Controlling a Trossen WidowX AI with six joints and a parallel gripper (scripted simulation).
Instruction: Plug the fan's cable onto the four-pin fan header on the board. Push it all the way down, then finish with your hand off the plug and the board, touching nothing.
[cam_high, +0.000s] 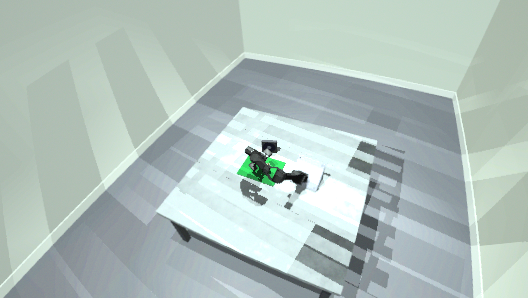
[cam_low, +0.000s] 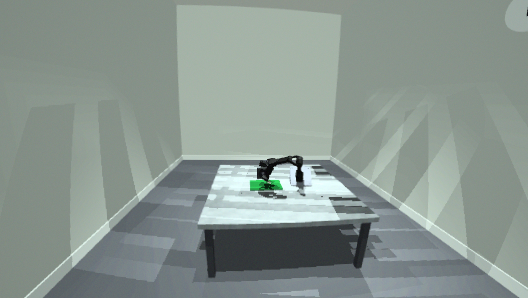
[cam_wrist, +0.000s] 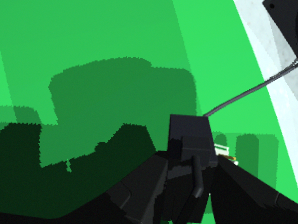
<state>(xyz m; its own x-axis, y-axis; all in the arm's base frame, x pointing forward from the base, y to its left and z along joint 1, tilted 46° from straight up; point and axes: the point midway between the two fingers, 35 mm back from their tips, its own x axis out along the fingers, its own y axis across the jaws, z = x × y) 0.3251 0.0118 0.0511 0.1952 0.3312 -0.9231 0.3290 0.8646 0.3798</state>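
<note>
Right now the green board is 10 mm to the left of my gripper tip and 70 mm below it. Round my gripper tip: black fan plug 10 mm behind, 10 mm below; white four-pin header 30 mm behind, 40 mm to the right, 60 mm below; black fan 30 mm ahead, 160 mm to the right.
</note>
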